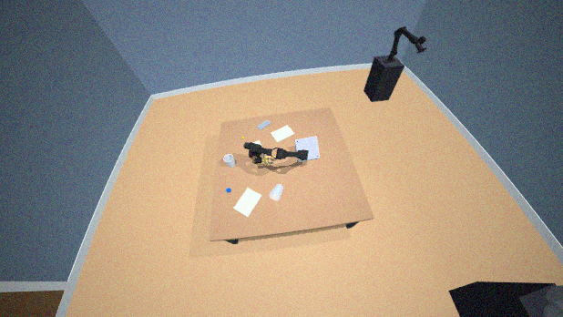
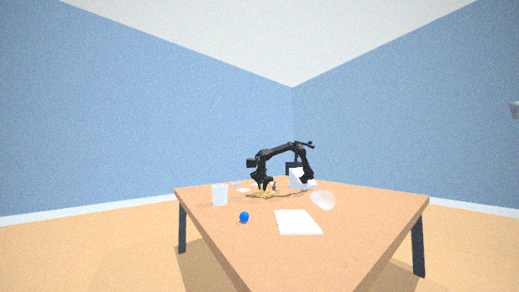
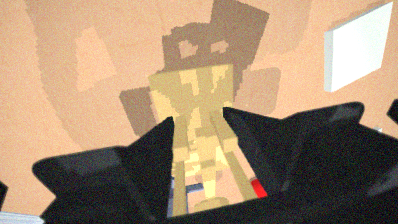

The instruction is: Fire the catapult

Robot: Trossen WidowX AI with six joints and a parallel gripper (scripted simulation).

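My gripper tip is now 180 mm past the red ball, 80 mm to the left of it and 20 mm above it. The rest, counted from my gripper tip: white mug (290 mm ahead, 20 mm to the right); catapult (70 mm behind, 20 mm to the left, 20 mm above); small white card (210 mm to the right, 30 mm below, 20 mm ahead).
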